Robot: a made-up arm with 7 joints. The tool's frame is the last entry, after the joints.
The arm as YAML. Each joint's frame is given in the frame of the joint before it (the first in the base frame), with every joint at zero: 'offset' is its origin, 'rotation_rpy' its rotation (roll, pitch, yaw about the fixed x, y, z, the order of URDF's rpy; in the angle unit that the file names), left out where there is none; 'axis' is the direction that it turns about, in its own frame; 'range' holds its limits. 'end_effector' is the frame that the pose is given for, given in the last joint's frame.
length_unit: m
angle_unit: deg
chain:
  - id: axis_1
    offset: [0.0, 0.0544, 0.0]
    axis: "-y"
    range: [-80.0, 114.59]
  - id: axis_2
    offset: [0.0, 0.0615, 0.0]
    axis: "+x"
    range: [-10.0, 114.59]
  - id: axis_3
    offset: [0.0, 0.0, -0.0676]
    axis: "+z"
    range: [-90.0, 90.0]
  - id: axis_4
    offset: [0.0, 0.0, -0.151]
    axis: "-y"
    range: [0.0, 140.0]
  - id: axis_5
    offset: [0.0, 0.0, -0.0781]
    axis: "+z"
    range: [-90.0, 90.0]
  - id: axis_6
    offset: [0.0, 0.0, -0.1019]
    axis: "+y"
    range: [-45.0, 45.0]
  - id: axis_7
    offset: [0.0, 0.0, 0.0]
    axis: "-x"
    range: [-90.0, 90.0]
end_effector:
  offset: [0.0, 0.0, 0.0]
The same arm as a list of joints. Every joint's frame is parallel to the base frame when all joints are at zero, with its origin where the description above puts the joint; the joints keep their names.
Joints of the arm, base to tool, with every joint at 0 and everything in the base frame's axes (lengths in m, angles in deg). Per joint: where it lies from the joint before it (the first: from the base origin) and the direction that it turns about. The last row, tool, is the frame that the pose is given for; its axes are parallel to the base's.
axis_1: axis 0 -1 0 xyz 0 0.0544 0
axis_2: axis 1 0 0 xyz 0 0.0615 0
axis_3: axis 0 0 1 xyz 0 0 -0.0676
axis_4: axis 0 -1 0 xyz 0 0 -0.151
axis_5: axis 0 0 1 xyz 0 0 -0.0781
axis_6: axis 0 1 0 xyz 0 0 -0.1019
axis_7: axis -1 0 0 xyz 0 0 0
tool: xyz 0 0 0
Joint limits (deg, base to tool): -80..114.59 -10..114.59 -90..90 0..140 -90..90 -45..45 -90..90

